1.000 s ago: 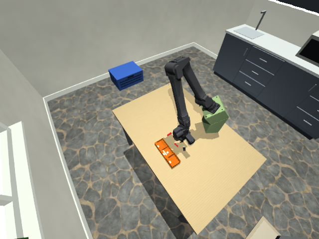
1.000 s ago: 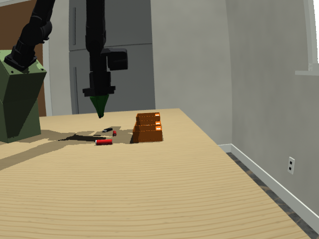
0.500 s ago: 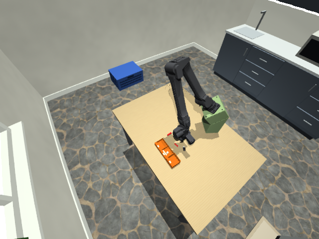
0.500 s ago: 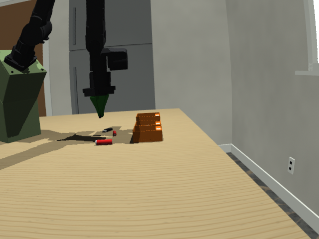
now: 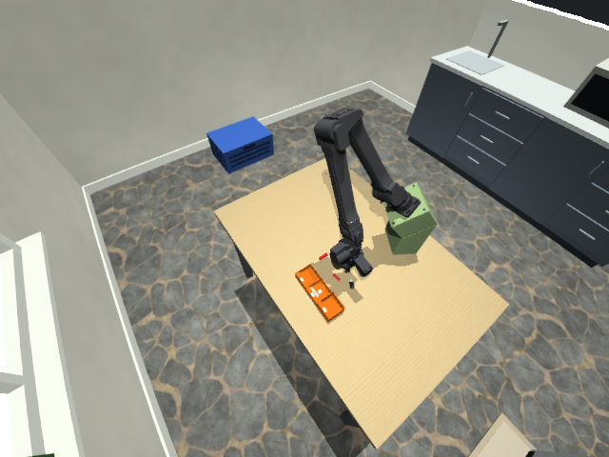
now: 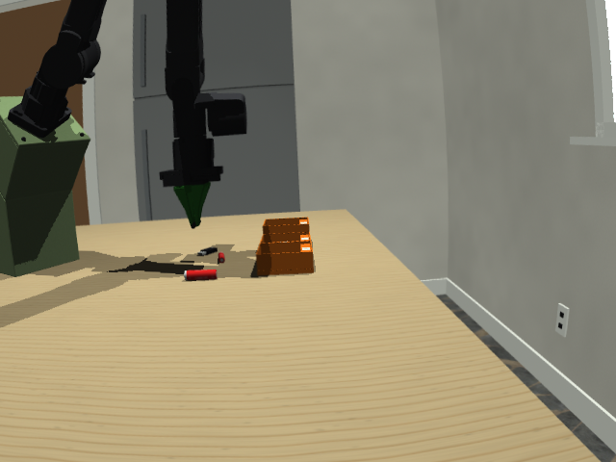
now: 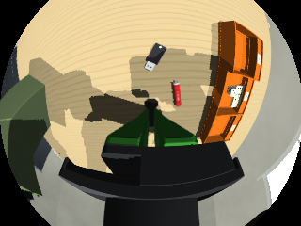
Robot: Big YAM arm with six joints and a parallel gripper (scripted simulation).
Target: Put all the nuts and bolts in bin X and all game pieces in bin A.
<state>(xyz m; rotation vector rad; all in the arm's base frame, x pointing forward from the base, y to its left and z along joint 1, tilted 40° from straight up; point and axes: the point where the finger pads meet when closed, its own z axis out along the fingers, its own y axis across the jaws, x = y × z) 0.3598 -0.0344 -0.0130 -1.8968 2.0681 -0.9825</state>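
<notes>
Right now the white die is 15 cm ahead of my hand, 2 cm to the right of it and 5 cm below it. Also, from my hand: black USB stick: 2 cm ahead, 5 cm to the left, 7 cm below; dark bolt: 1 cm to the left; orange three-compartment bin tray: 15 cm ahead, 2 cm to the right, 5 cm below.
</notes>
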